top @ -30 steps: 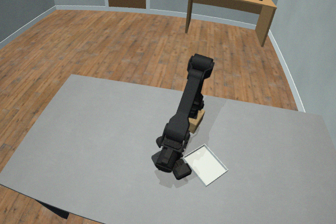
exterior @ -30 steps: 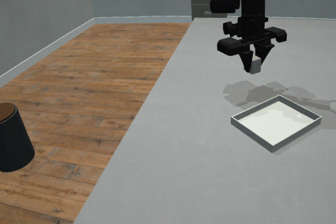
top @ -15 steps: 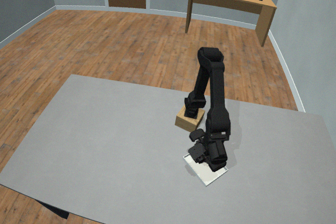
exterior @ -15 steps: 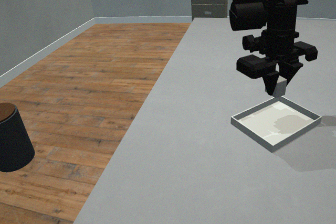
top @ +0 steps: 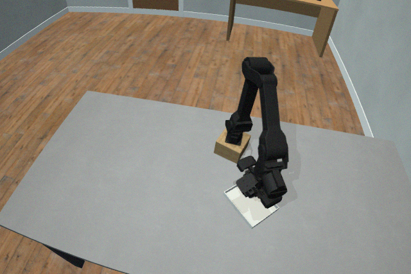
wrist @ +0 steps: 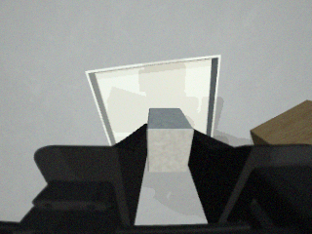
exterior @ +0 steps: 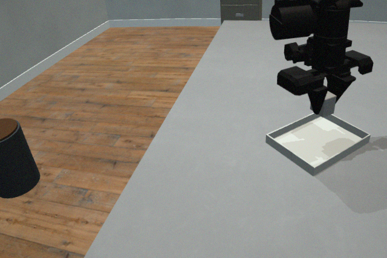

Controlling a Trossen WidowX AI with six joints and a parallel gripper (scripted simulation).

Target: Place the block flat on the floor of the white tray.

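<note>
My hand is 10 cm above the white tray. Also, from my hand: grey block: 2 cm below.
</note>
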